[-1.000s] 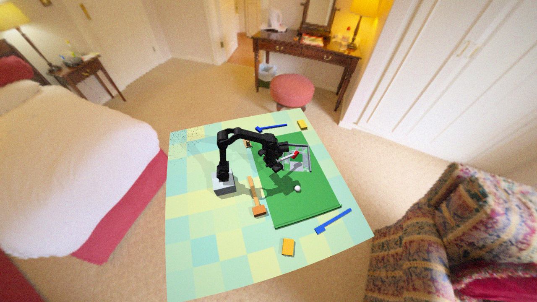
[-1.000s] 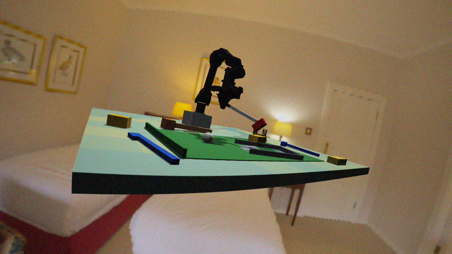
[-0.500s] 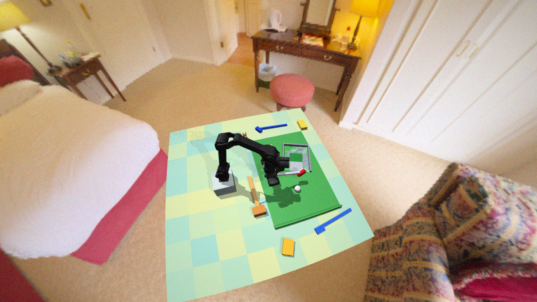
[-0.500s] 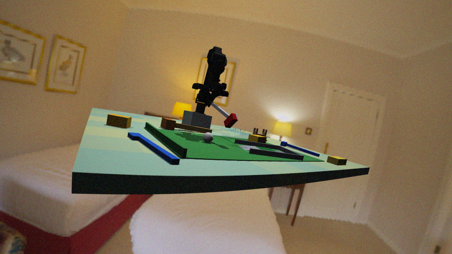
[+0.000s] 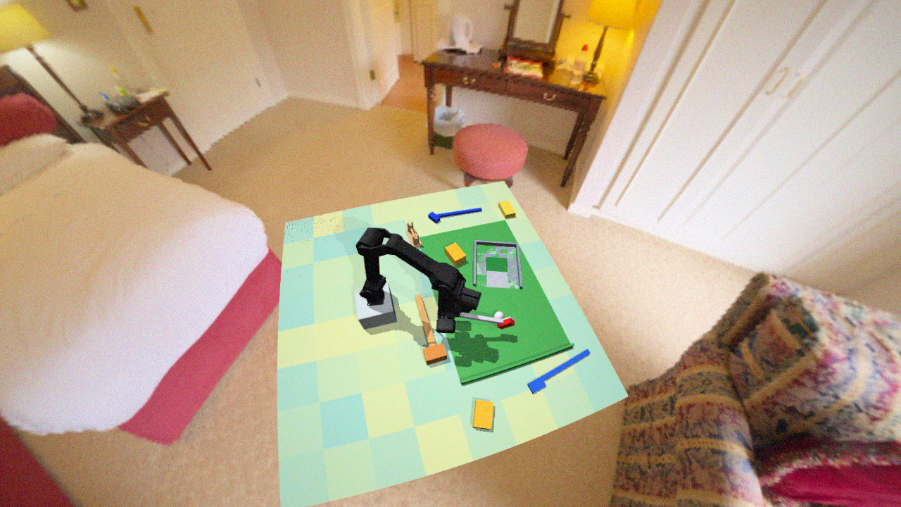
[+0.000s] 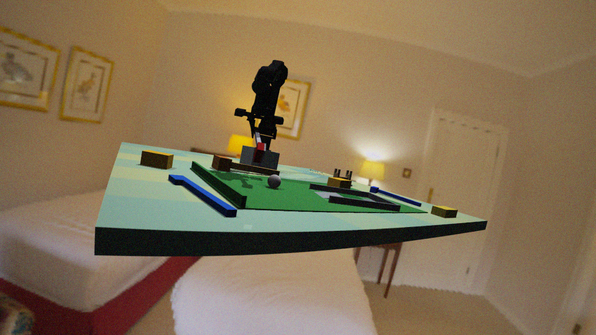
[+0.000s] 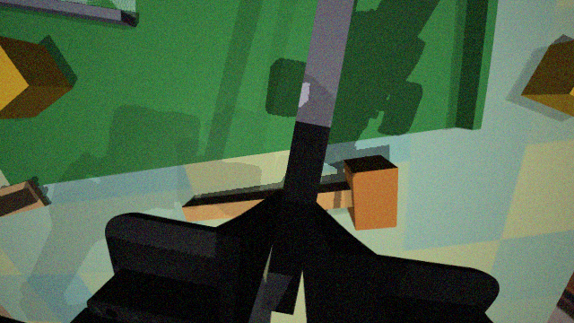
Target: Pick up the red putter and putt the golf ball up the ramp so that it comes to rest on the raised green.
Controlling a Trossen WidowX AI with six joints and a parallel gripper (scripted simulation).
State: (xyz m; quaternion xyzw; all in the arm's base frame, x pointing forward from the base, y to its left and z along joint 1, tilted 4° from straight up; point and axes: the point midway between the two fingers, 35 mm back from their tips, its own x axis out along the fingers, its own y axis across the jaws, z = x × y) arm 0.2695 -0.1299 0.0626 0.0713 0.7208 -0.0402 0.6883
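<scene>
The red putter lies 12 cm ahead of my gripper tip, 2 cm to the right of it and 1 cm below it. From my gripper tip the other things lie so: tan stand: 10 cm behind, 50 cm to the left, 11 cm below; then white golf ball: 23 cm ahead, 2 cm to the left, 12 cm below; then green mat: 21 cm ahead, 17 cm to the left, 14 cm below.
</scene>
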